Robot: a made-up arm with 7 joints.
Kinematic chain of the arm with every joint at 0, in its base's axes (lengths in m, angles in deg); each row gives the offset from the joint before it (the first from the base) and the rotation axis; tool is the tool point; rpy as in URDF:
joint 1: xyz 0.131 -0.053 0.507 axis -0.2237 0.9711 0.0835
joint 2: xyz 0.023 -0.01 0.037 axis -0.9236 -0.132 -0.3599
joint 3: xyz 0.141 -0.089 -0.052 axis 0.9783 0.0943 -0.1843
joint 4: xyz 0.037 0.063 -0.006 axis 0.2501 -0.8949 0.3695
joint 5: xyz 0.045 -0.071 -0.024 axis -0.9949 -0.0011 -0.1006
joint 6: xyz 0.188 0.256 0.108 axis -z
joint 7: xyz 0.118 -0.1 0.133 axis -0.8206 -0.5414 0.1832
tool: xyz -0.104 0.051 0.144 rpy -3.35 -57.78 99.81
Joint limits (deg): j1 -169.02..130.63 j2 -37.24..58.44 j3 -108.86..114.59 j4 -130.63..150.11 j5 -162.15..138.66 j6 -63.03..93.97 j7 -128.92..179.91
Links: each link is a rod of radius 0.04 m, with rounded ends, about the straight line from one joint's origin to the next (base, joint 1, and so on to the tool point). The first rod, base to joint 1, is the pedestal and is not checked.
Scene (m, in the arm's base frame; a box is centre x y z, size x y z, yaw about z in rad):
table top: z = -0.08
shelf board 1: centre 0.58 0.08 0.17 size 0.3 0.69 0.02 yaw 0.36
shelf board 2: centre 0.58 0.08 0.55 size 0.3 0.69 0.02 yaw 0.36
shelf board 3: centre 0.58 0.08 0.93 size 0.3 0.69 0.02 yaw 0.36
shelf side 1: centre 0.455 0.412 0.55 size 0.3 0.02 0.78 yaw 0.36
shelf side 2: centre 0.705 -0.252 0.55 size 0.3 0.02 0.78 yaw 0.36
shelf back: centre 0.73 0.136 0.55 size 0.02 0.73 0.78 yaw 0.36
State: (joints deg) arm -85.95 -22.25 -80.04 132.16 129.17 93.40 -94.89
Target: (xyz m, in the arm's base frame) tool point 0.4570 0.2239 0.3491
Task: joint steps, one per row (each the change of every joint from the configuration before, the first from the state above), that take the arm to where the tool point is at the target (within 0.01 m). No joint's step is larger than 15 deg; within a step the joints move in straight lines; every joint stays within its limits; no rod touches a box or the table.
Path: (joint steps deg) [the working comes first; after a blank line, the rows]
Joints at the target: -50.51 -26.39 -93.68 138.68 121.32 93.97 -78.50
Straight joint move there: touches shelf board 2.

1: -10.31 1.80 11.47 3.89 0.41 -10.09 -12.25
2: -10.32 1.80 11.47 3.88 0.40 -10.08 -12.25
3: 12.30 -2.63 -1.87 1.63 -3.42 -2.91 4.27
4: 12.29 -2.62 -1.88 1.64 -3.43 -2.90 4.28
5: 12.30 -2.62 -1.88 1.63 -3.43 -2.90 4.27
6: 12.29 -2.63 -1.87 1.63 -3.43 -2.90 4.27
7: 12.30 -2.62 -1.88 1.63 -3.43 -2.90 4.27
8: -1.80 1.79 -9.07 -3.14 2.83 11.75 6.51
9: -1.81 1.79 -9.06 -3.13 2.83 11.75 6.51
10: -1.80 1.80 -9.07 -3.14 2.82 11.75 6.51

